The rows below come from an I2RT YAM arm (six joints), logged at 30 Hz.
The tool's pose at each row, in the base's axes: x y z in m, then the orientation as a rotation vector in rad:
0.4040 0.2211 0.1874 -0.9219 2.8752 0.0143
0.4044 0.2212 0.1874 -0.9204 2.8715 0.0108
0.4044 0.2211 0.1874 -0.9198 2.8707 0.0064
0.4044 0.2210 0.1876 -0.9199 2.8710 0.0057
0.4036 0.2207 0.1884 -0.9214 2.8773 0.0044
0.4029 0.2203 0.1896 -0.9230 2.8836 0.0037
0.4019 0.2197 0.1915 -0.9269 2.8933 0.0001
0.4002 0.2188 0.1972 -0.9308 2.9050 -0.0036
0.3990 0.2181 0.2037 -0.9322 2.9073 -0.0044
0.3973 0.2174 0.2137 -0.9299 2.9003 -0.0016
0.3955 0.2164 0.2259 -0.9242 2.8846 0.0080
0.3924 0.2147 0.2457 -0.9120 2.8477 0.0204
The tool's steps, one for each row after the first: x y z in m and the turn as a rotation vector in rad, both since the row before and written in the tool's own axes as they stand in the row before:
-0.0004 -0.0002 0.0000 0.0034 -0.0031 0.0000
0.0001 -0.0001 0.0000 0.0031 0.0000 0.0000
0.0000 -0.0001 -0.0002 0.0003 0.0004 0.0000
0.0007 0.0002 -0.0009 -0.0011 0.0064 0.0003
0.0007 0.0000 -0.0013 -0.0015 0.0063 0.0002
0.0009 0.0000 -0.0020 -0.0009 0.0106 -0.0006
0.0013 0.0001 -0.0059 -0.0015 0.0125 -0.0002
0.0008 -0.0001 -0.0066 -0.0003 0.0026 -0.0004
0.0010 0.0001 -0.0101 0.0005 -0.0076 0.0001
0.0009 -0.0001 -0.0123 -0.0009 -0.0178 0.0007
0.0013 -0.0002 -0.0201 0.0039 -0.0395 0.0006

